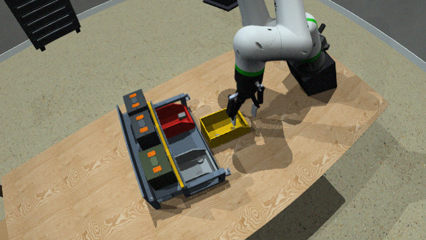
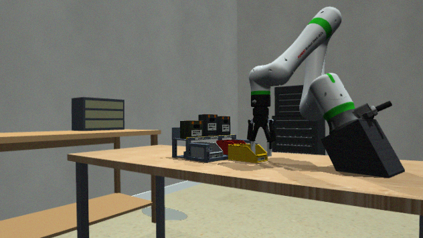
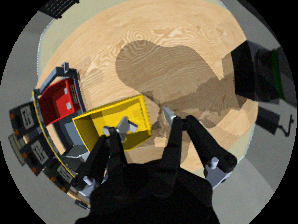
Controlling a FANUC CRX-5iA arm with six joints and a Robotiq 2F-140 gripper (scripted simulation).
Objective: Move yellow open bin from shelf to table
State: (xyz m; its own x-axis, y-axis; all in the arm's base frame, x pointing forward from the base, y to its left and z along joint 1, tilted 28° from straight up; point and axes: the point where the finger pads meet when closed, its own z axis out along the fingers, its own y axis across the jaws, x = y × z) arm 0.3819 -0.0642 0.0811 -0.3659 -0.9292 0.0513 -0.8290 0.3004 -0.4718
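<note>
The yellow open bin lies 70 mm ahead of my hand, 30 mm to the right of it and 20 mm below it. From my hand the other things lie so: red bin 200 mm ahead, 210 mm to the right, 10 mm below; yellow rail 300 mm ahead, 130 mm to the right, 50 mm above; grey bin 290 mm ahead, 10 mm to the right, 10 mm below.
</note>
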